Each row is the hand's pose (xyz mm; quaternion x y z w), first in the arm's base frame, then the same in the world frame.
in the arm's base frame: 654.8 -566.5 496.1 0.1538 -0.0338 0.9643 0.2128
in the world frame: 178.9 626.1 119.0 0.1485 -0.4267 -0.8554 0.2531
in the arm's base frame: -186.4 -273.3 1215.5 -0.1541 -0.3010 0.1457 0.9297
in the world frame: -868.5 251.8 390.8 -0.3973 -0.4118 0.6601 0.4866
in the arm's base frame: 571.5 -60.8 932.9 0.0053 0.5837 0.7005 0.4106
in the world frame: -443.2 824.9 -45.1 -0.5929 0.6552 0.4621 0.0750
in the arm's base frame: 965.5 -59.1 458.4 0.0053 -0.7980 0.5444 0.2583
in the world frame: 68.1 959.6 -362.6 -0.1756 0.3970 -0.8719 0.2268
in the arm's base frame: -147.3 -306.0 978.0 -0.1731 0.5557 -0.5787 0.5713
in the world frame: -665.7 174.8 281.5 -0.5335 -0.0371 -0.4206 0.7329
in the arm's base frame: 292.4 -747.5 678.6 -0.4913 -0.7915 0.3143 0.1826
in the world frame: -14.3 361.3 418.8 0.1149 0.7190 -0.5677 0.3841
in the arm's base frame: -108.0 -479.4 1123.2 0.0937 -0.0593 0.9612 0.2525
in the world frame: -655.2 248.3 498.7 0.1968 -0.3698 -0.8720 0.2534
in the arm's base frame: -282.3 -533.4 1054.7 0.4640 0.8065 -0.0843 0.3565
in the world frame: -656.2 55.9 529.7 -0.1902 0.7125 -0.1483 0.6589
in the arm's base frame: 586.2 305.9 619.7 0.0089 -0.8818 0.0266 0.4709
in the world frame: -416.8 752.9 -521.4 0.2266 -0.7218 0.6323 0.1667
